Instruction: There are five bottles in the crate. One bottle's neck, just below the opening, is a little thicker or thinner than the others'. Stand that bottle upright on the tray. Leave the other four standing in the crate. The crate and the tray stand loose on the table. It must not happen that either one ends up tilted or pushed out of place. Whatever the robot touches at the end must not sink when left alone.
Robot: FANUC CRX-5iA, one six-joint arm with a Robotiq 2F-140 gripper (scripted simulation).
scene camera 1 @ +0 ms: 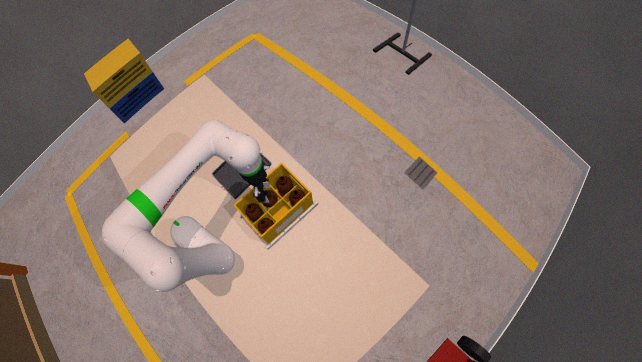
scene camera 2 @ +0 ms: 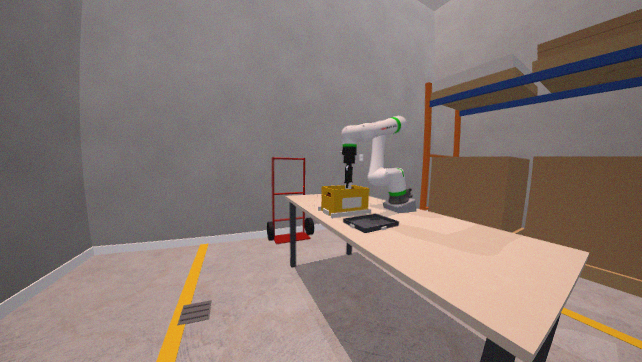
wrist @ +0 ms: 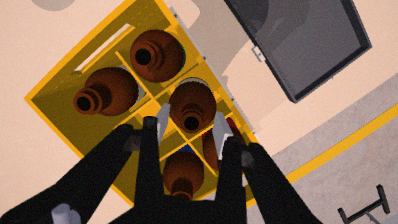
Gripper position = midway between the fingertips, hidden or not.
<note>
In view: the gripper [wrist: 191,117], a dark tray [scene camera 1: 228,177], a yellow crate [scene camera 2: 342,200], a glass bottle [wrist: 193,106] and a glass bottle [wrist: 112,91].
</note>
